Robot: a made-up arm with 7 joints.
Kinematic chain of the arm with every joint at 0, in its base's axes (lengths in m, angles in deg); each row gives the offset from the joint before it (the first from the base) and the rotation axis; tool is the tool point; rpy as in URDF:
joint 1: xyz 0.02 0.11 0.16 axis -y
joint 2: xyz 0 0.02 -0.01 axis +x
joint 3: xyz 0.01 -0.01 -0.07 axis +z
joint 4: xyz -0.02 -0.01 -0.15 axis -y
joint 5: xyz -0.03 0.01 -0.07 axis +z
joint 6: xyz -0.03 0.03 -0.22 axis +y
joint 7: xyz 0.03 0 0.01 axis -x
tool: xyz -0.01 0 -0.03 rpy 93.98 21.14 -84.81
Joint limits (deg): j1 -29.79..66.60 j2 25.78..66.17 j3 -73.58..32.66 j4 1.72..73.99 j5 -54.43..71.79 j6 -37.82..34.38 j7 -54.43..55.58
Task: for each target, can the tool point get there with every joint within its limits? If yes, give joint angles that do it. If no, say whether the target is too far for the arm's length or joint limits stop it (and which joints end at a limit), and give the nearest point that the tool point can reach.
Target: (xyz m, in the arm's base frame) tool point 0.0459 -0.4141 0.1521
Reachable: no: joint limits stop it (at a limit: joint 2, joint 3, joint 4, joint 5, joint 7) | nearest point 0.4038 0.0301 0.0429 | short by 0.581 m
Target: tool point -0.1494 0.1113 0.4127
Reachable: no: joint limits stop it (at a limit: joint 1, joint 2, joint 3, joint 4, joint 5, joint 6, joint 7) | nearest point 0.0824 0.4602 0.3546 | short by 0.423 m
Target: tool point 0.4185 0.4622 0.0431
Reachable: yes | joints 57.93 36.33 13.30 37.02 43.66 13.73 -28.00
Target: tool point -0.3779 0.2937 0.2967
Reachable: no: joint limits stop it (at a limit: joint 1, joint 2, joint 4, joint 5, joint 6, joint 7) | nearest point -0.1647 0.5900 0.0112 | short by 0.463 m
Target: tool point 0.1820 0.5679 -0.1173
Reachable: yes | joints 30.88 51.70 -5.33 12.55 26.88 18.53 -36.93
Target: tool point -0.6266 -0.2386 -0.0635
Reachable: no: too far | nearest point -0.1412 0.0393 -0.2619 | short by 0.593 m
